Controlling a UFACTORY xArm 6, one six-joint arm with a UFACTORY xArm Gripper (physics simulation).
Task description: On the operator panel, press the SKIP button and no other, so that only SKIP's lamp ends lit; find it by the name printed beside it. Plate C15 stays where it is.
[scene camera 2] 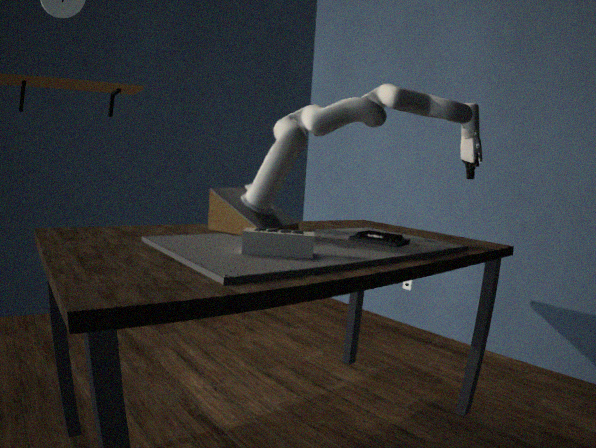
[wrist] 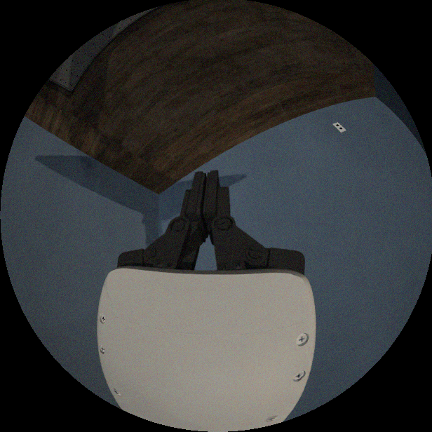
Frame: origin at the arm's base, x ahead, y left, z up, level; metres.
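Seen in the pictures: gripper, between the fingertips: (scene camera 2: 470,178); arm's base, origin of its link: (scene camera 2: 256,205).
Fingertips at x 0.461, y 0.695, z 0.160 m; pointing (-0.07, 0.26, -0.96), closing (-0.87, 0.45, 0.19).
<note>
Pixels of each thing's middle, then the offset from my fingertips to it. Level surfaces: height alone.
- light grey box, middle of its body: (scene camera 2: 278,241) 0.039 m back, 0.929 m right, 0.207 m down
- grey board, height of its surface: 0.235 m down
- low black object, middle of its body: (scene camera 2: 380,235) 0.061 m back, 0.508 m right, 0.216 m down
- wooden table, height of its surface: 0.248 m down
My gripper (scene camera 2: 470,177) (wrist: 209,185) is shut with nothing between its fingers. It points down, high above and beyond the right end of the table. A light grey box (scene camera 2: 277,244), which looks like the operator panel, stands on the grey board (scene camera 2: 190,250) (wrist: 87,55), with small dark parts along its top. Its buttons, printed names and lamps cannot be made out in the scene view. A low black object (scene camera 2: 378,239) with a pale middle lies farther right on the board. Plate C15 cannot be identified by its label. No panel shows in the wrist view.
The arm's base stands on a wedge-shaped block (scene camera 2: 227,214) at the back of the wooden table (scene camera 2: 100,270). A blue wall (scene camera 2: 540,200) (wrist: 350,225) stands behind the gripper. A wall shelf (scene camera 2: 70,84) hangs at the far left. A wall outlet (scene camera 2: 407,285) (wrist: 339,127) sits low.
</note>
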